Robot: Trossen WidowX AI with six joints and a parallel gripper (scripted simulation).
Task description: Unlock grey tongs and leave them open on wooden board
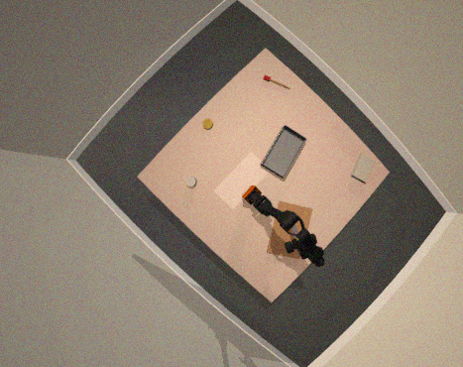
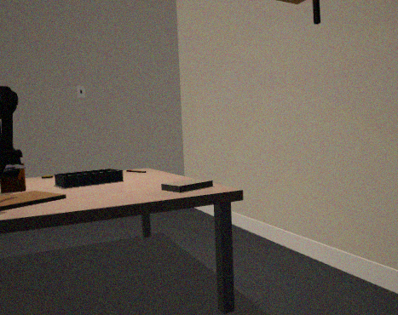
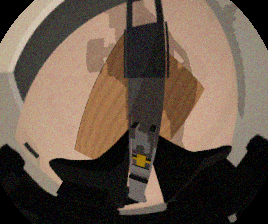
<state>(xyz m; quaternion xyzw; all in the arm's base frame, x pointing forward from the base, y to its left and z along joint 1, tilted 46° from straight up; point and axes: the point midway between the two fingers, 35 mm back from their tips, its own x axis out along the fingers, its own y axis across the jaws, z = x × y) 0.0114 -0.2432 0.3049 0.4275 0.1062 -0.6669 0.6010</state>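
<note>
Right now the wooden board is 2 cm ahead of my gripper tip, 3 cm to the left of it and 9 cm below it. Round my gripper tip: roasting tin 34 cm ahead, 45 cm to the left, 7 cm below; then flat grey slab 71 cm ahead, 3 cm to the right, 8 cm below; then yellow lock piece 1 cm to the left, 4 cm above.
</note>
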